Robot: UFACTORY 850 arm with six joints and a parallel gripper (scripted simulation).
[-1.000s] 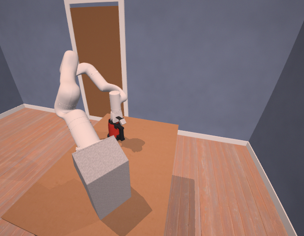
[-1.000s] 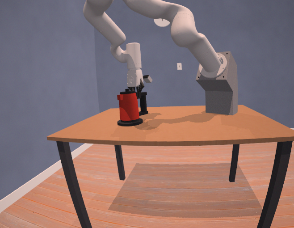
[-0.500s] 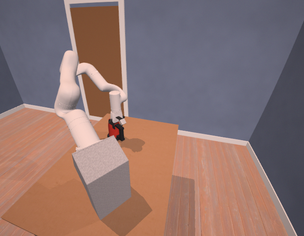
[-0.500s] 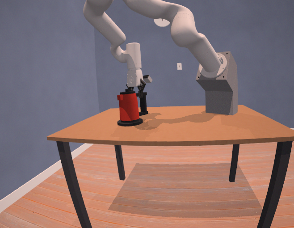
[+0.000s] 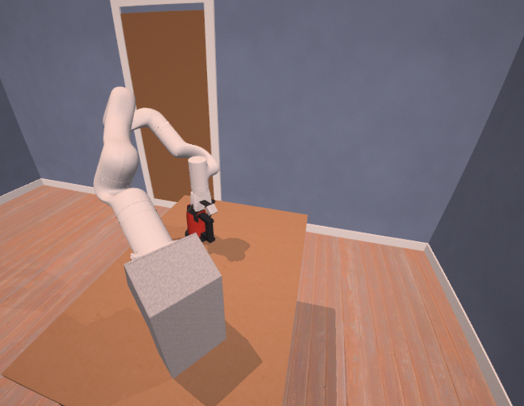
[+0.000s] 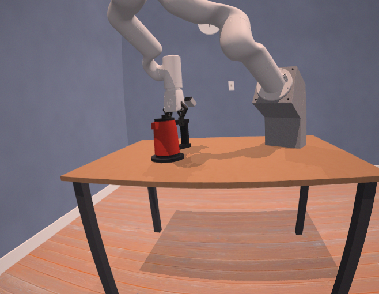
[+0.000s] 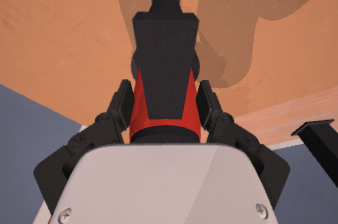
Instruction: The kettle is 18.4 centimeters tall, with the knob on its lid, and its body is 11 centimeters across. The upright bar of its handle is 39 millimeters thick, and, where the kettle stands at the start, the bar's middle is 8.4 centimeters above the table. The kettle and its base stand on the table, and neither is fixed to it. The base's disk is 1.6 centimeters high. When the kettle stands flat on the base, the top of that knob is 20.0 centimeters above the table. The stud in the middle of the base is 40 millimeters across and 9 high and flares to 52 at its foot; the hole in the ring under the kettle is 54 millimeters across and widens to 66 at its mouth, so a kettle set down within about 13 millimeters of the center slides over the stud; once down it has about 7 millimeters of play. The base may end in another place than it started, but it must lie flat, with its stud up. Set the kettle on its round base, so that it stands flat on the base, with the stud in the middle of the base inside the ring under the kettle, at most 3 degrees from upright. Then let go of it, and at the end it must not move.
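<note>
The red kettle is 50 mm below my hand, 30 mm to the left of it and 10 mm ahead of it. Also, from my hand: round black base: 150 mm below, 60 mm to the left, 10 mm ahead.
</note>
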